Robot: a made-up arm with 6 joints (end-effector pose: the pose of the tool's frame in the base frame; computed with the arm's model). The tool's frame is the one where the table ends.
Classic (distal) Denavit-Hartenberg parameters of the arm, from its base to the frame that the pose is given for. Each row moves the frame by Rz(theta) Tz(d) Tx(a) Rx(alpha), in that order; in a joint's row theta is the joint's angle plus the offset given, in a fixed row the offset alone. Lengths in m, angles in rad.
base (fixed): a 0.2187; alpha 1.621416; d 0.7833; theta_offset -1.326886
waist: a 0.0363; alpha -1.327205; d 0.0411; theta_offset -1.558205
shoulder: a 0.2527; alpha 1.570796; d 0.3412; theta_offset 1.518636
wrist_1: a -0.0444; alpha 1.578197; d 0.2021; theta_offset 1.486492
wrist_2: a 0.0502; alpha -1.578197; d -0.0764; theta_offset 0
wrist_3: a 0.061; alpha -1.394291; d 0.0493; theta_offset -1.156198
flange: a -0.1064; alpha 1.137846; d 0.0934; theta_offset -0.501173
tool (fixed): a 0; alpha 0; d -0.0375; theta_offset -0.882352
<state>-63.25 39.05 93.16 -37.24 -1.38 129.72</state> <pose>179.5 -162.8 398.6 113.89 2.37 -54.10</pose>
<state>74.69 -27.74 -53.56 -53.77 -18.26 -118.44</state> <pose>260.4 -560.8 1060.7 57.60 2.38 -158.74</pose>
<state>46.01 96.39 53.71 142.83 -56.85 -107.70</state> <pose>78.4 -220.5 1322.8 -68.53 83.02 -45.18</pose>
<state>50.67 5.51 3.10 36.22 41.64 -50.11</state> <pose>150.4 -725.6 972.5 -130.30 29.24 32.60</pose>
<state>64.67 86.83 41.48 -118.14 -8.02 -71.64</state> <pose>-0.7 -42.7 1128.1 176.22 -17.18 -54.86</pose>
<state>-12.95 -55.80 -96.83 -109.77 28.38 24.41</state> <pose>26.2 -658.9 366.0 125.30 -14.29 83.98</pose>
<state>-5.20 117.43 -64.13 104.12 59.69 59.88</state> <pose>155.9 -667.5 857.3 153.48 -36.82 55.65</pose>
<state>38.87 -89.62 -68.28 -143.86 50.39 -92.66</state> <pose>-95.4 -560.4 975.5 31.14 70.43 -106.85</pose>
